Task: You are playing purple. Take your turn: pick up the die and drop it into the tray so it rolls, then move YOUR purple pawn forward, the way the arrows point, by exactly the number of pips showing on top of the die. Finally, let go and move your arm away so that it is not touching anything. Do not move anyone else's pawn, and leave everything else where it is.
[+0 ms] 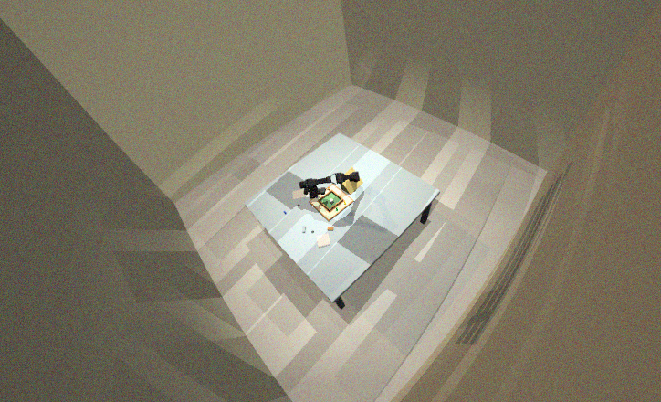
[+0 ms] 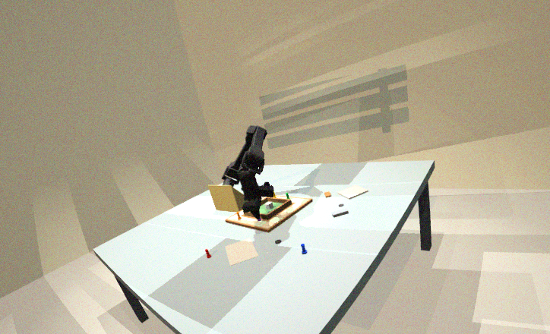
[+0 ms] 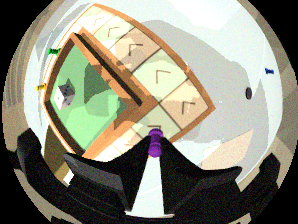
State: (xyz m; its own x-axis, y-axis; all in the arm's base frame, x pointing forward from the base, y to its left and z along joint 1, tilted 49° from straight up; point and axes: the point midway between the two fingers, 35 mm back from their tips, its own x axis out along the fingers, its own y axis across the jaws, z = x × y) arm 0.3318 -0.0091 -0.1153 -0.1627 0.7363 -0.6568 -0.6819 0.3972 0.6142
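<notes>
Right now the orange pawn is 140 mm behind my gripper tip and 10 mm below it. Also, from my gripper tip: white die: 70 mm behind, 120 mm to the left, 10 mm below; green tray: 70 mm behind, 110 mm to the left, 30 mm below; purple pawn: 10 mm above.
</notes>
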